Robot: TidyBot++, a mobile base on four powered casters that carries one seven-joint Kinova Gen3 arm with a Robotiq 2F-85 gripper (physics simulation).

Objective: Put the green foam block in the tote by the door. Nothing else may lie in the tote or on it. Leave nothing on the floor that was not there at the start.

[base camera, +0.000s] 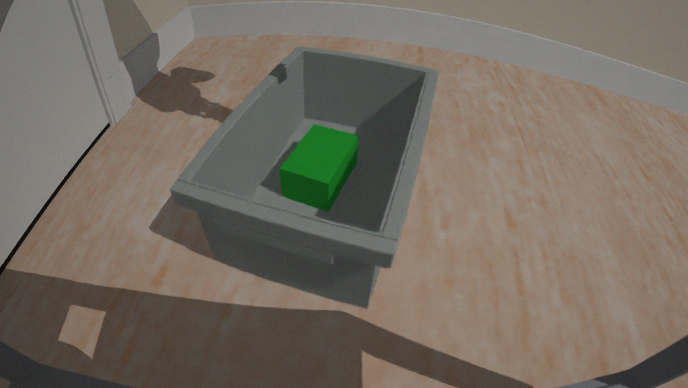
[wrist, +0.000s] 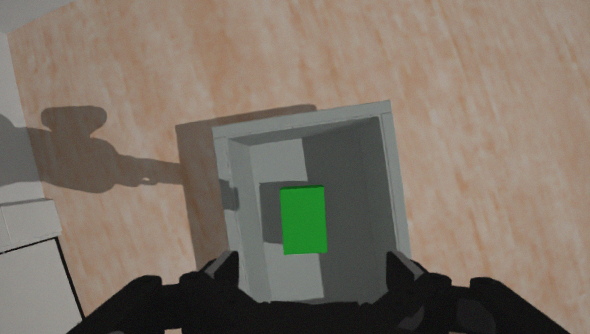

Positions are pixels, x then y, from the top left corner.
Scene:
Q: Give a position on a green foam block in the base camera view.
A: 314,173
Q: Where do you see a grey tote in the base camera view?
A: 233,182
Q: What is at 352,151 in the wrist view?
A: A grey tote.

